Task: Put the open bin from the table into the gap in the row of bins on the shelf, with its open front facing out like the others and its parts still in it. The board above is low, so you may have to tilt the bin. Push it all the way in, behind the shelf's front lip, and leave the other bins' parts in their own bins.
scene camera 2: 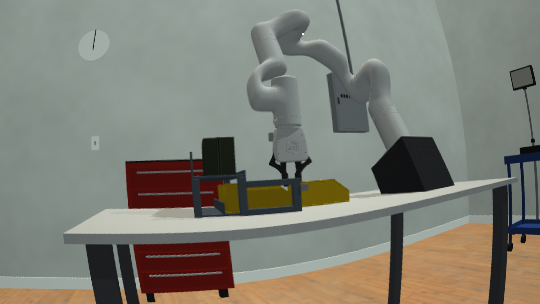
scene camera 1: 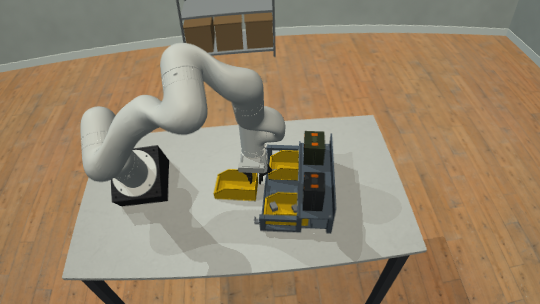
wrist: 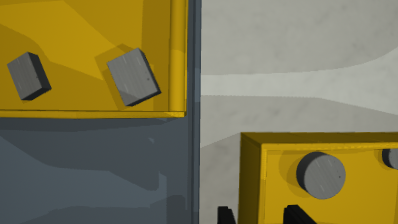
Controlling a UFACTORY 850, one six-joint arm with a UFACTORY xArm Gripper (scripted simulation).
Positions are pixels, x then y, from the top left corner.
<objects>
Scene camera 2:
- gripper: 292, 186
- yellow bin: 320, 192
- yellow bin: 261, 197
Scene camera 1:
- yellow bin: 231, 182
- grey shelf: 272, 186
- yellow bin: 285, 162
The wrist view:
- yellow bin: 275, 173
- grey shelf: 131, 163
</objects>
